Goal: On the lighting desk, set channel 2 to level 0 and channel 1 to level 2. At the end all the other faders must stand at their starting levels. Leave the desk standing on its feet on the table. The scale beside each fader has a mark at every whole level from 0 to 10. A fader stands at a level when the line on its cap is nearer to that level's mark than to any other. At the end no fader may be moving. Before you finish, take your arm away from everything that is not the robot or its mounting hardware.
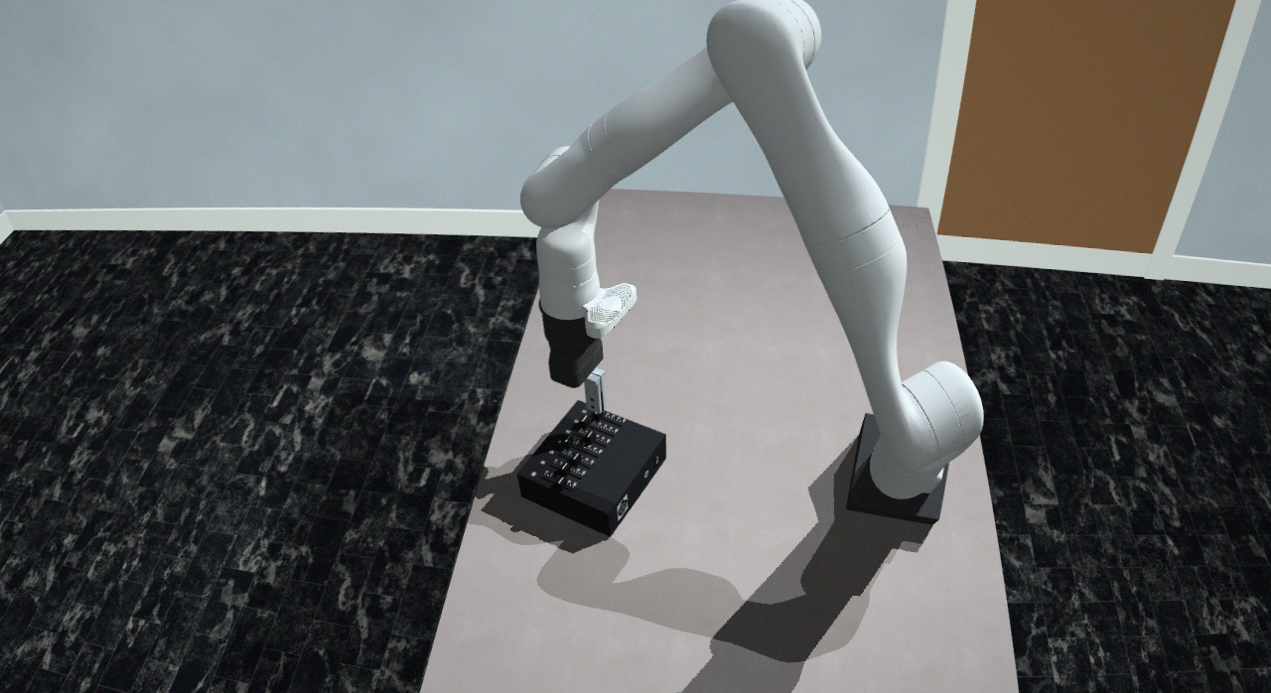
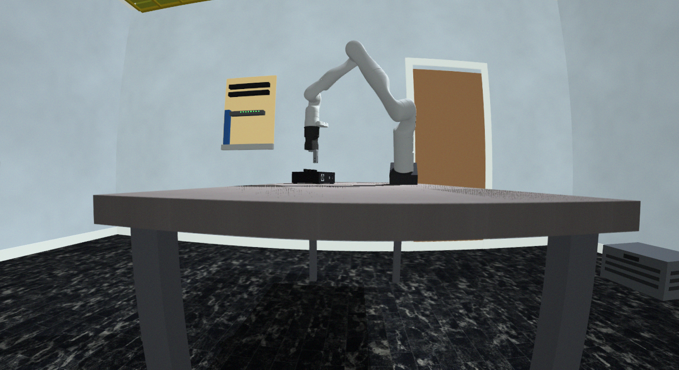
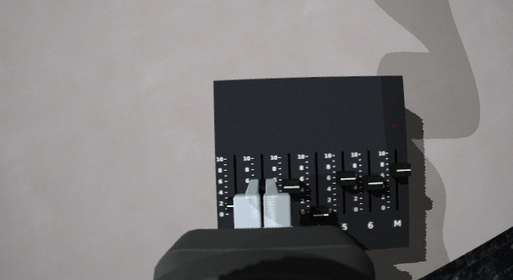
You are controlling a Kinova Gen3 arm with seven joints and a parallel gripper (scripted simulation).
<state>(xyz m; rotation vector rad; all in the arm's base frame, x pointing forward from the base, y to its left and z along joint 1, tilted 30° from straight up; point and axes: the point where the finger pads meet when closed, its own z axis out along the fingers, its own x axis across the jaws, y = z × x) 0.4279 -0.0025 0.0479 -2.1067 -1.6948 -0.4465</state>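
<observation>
Right now my hand is 20 mm short of the channel 2 cap and 50 mm above it. From my hand the other things lie so: channel 3 cap: 20 mm to the left, 50 mm below; channel 4 cap: 30 mm ahead, 40 mm to the left, 50 mm below; channel 1 cap: 10 mm ahead, 20 mm to the right, 50 mm below.
</observation>
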